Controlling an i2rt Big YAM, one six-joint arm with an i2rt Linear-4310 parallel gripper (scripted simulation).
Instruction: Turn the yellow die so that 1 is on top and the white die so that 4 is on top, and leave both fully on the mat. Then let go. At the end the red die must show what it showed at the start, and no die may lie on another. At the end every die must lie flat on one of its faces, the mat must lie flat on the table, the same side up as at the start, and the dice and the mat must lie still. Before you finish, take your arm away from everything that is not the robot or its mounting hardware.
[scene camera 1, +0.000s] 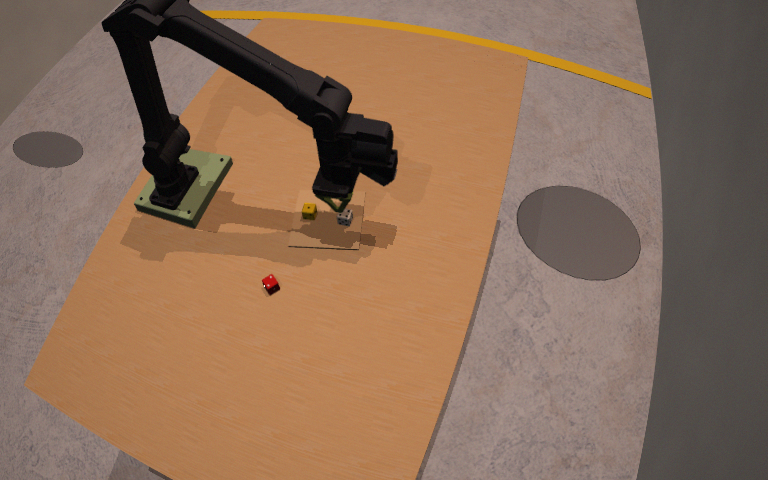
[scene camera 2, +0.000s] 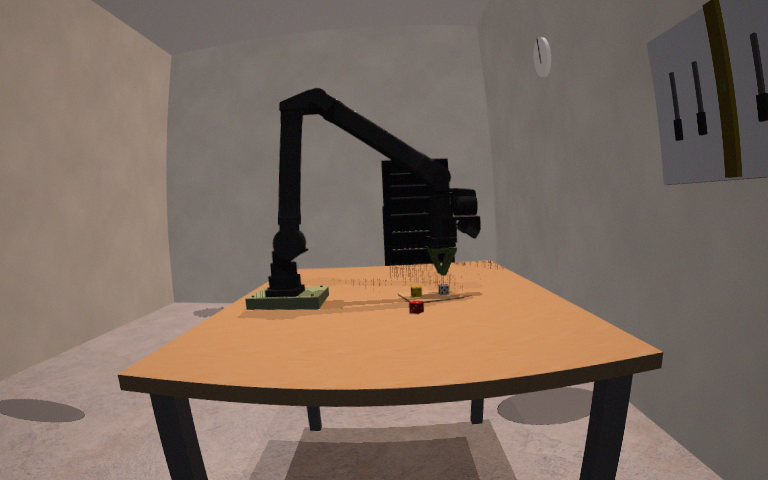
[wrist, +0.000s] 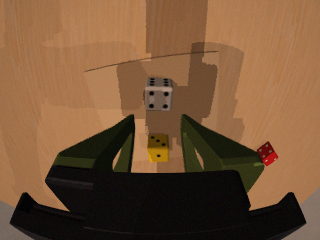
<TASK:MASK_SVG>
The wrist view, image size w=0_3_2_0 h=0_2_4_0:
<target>my gripper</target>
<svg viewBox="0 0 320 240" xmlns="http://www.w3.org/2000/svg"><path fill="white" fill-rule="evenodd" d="M10 220L10 224L34 240L281 240L307 223L293 192L287 193L277 204L249 211L251 204L247 193L265 167L258 152L202 126L186 114L182 114L180 127L185 173L131 173L135 140L134 114L130 114L116 125L58 153L45 178L45 183L69 211L38 204L27 192L24 192ZM120 151L119 158L113 169L114 158ZM195 149L203 160L203 169L199 163Z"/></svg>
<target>white die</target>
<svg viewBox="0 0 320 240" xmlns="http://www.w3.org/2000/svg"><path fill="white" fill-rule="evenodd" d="M147 78L145 85L145 109L148 111L171 111L173 97L172 80L170 78Z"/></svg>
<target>tan mat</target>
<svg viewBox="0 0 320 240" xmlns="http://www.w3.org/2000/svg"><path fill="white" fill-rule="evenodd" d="M218 51L146 58L83 72L104 130L116 125L128 115L134 114L135 140L133 161L149 160L147 151L149 135L168 135L169 158L182 157L180 134L182 114L186 114L202 126L216 131L219 93ZM147 78L170 78L172 80L173 102L171 111L148 111L145 109L145 85Z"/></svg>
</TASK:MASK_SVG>
